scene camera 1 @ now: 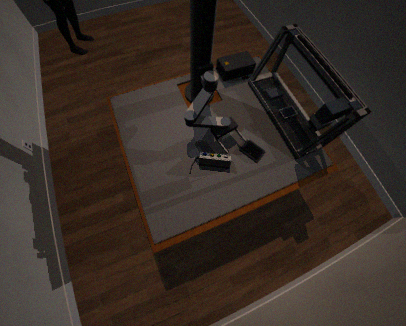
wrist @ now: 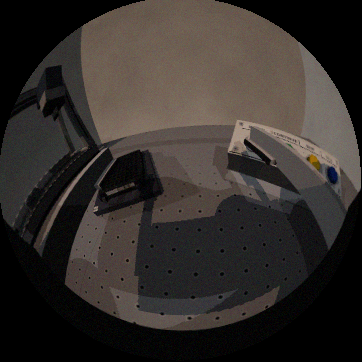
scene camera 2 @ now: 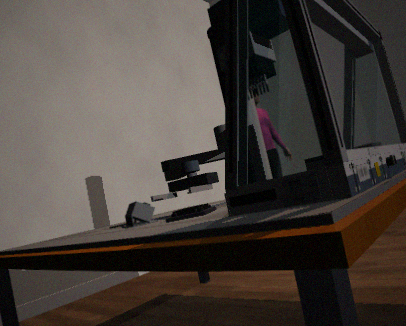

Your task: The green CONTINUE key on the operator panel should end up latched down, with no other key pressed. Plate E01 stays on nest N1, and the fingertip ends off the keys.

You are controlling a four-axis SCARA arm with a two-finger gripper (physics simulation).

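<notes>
The operator panel point(scene camera 1: 215, 162) point(scene camera 2: 141, 212) point(wrist: 246, 163) is a pale-topped box with a yellow key point(scene camera 1: 212, 155) point(wrist: 314, 161) and a blue key point(scene camera 1: 204, 154) point(wrist: 333, 175). The green CONTINUE key point(scene camera 1: 219, 155) point(wrist: 290, 145) is mostly hidden by a finger in the wrist view; whether it is down cannot be told. The dark plate E01 point(scene camera 1: 253, 149) point(wrist: 123, 171) sits on the nest N1 point(wrist: 156, 186). My gripper point(scene camera 1: 236, 146) point(scene camera 2: 170, 195) point(wrist: 179, 138) is open and empty, raised above the table, beside the panel on the plate's side.
A framed enclosure point(scene camera 1: 289, 29) point(scene camera 2: 314, 85) stands on the table beyond the plate. The arm's dark column point(scene camera 1: 202, 50) and a dark box point(scene camera 1: 236, 66) stand at the back. A thin cable point(scene camera 1: 192, 165) leaves the panel. A person in pink point(scene camera 2: 267, 127) shows behind the enclosure.
</notes>
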